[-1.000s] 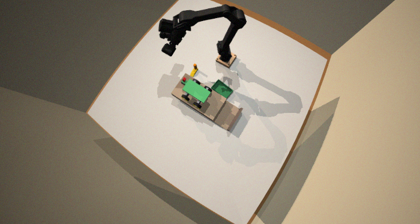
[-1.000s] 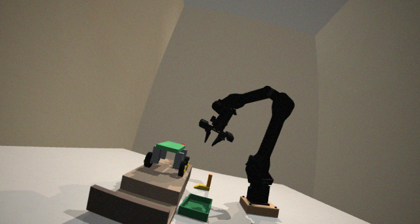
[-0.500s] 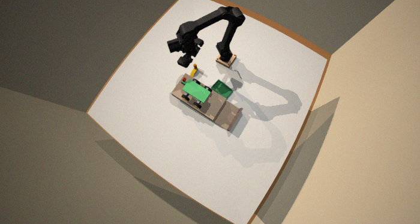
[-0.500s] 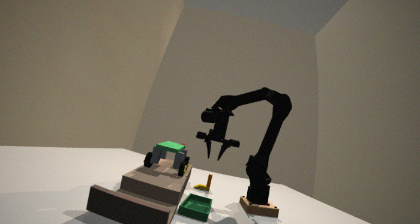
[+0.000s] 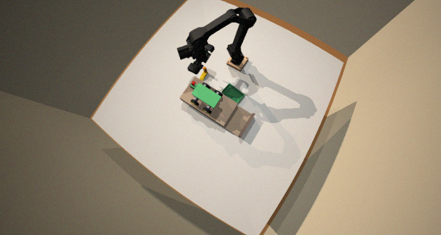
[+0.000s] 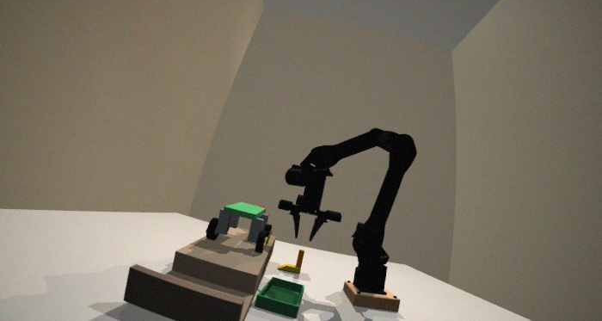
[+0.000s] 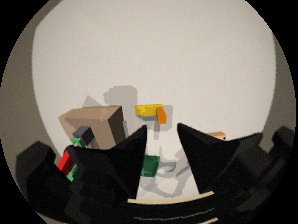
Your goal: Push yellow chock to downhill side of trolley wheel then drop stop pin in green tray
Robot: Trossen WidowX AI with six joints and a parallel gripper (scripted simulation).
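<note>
My gripper tip is 20 mm short of the yellow chock and 70 mm above it. Round my gripper tip: brown ramp: 160 mm ahead, 130 mm to the left, 50 mm below; trolley: 160 mm ahead, 130 mm to the left, 10 mm above; red-headed stop pin: 130 mm ahead, 30 mm to the left, 30 mm above.
</note>
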